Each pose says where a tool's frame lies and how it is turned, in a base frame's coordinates. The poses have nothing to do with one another.
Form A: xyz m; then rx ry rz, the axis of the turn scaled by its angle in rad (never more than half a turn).
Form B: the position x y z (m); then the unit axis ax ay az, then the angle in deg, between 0 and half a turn. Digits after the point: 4 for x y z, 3 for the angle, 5 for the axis.
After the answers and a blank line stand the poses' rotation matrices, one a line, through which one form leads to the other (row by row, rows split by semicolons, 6 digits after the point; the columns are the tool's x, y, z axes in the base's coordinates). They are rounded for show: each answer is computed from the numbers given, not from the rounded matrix.
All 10 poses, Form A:
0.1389 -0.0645 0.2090 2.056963 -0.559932 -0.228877
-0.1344 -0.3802 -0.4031 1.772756 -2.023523 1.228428
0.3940 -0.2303 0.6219 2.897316 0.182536 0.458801
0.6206 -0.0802 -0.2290 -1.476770 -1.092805 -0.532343
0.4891 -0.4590 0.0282 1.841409 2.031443 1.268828
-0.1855 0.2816 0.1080 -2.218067 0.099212 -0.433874
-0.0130 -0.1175 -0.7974 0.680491 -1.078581 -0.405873
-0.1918 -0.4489 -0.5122 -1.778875 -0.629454 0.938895
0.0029 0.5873 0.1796 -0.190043 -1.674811 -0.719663
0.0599 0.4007 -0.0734 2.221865 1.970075 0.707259
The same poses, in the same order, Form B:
0.1389 -0.0645 0.2090 0.95938 -0.26115 -0.10675 122.846
-0.1344 -0.3802 -0.4031 0.59943 -0.68422 0.41537 169.448
0.3940 -0.2303 0.6219 0.98579 0.06211 0.15610 168.398
0.6206 -0.0802 -0.2290 -0.77208 -0.57134 -0.27832 109.590
0.4891 -0.4590 0.0282 0.60950 0.67240 0.41998 173.100
-0.1855 0.2816 0.1080 -0.98046 0.04385 -0.19179 129.619
-0.0130 -0.1175 -0.7974 0.50846 -0.80591 -0.30327 76.681
-0.1918 -0.4489 -0.5122 -0.84401 -0.29865 0.44547 120.759
0.0029 0.5873 0.1796 -0.10369 -0.91382 -0.39267 105.010
0.0599 0.4007 -0.0734 0.72787 0.64539 0.23169 174.899

0.877231 -0.296753 -0.377364; -0.476120 -0.437186 -0.763006; 0.061446 0.849003 -0.524803
-0.270542 -0.889408 0.368456; -0.737273 -0.054696 -0.673377; 0.619060 -0.453829 -0.640940
0.944126 0.089801 0.317115; 0.152591 -0.971931 -0.179070; 0.292133 0.217453 -0.931328
0.460691 0.851232 -0.251332; 0.326816 0.100585 0.939720; 0.825200 -0.515060 -0.231858
-0.252463 0.766241 0.590879; 0.867146 -0.091782 0.489525; 0.429326 0.635965 -0.641271
0.936613 0.077316 0.341728; -0.218150 -0.634531 0.741472; 0.274165 -0.769020 -0.577444
0.429348 -0.020264 -0.902912; -0.610484 0.730243 -0.306683; 0.665560 0.682887 0.301158
0.565254 -0.001826 -0.824915; 0.763789 -0.376613 0.524203; -0.311631 -0.926369 -0.211487
-0.245445 0.498564 -0.831379; -0.259973 0.792346 0.551908; 0.933901 0.351599 -0.064864
0.061453 0.917051 0.394006; 0.958255 -0.164644 0.233750; 0.279231 0.363194 -0.888887

